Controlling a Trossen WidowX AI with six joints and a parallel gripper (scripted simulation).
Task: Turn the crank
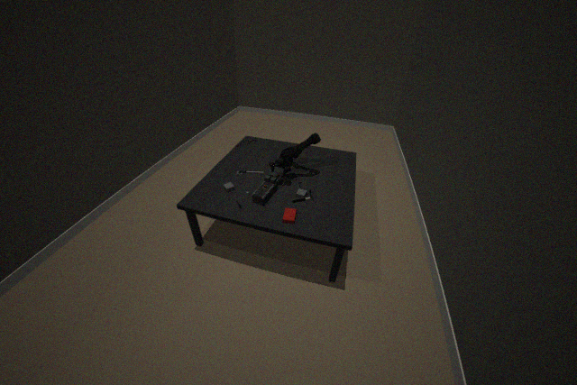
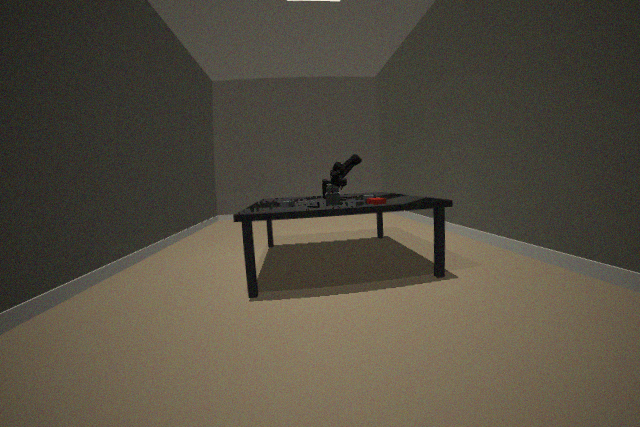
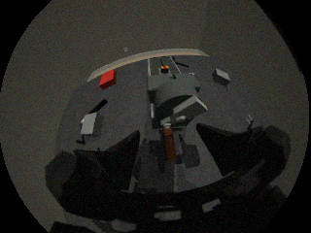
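Now: gripper tip 20 mm past the crank handle, 20 mm above it and 10 mm to the right of it. The rest, counted from my gripper tip: red pointer (150 mm ahead, 60 mm to the right).
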